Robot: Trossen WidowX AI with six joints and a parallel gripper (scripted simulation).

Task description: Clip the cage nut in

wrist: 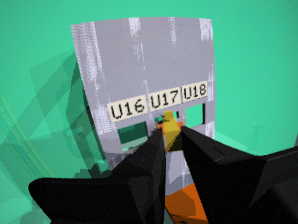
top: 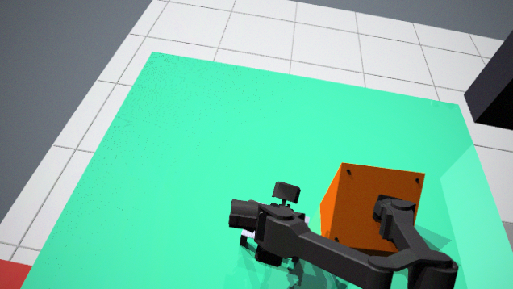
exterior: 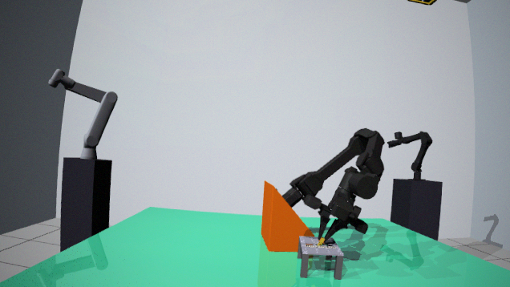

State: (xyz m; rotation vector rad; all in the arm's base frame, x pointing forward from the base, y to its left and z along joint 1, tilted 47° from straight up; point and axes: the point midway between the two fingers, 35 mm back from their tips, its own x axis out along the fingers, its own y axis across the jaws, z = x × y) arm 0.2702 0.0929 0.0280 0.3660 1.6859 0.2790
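Right now my gripper tip is 1 cm above the yellow cage nut.
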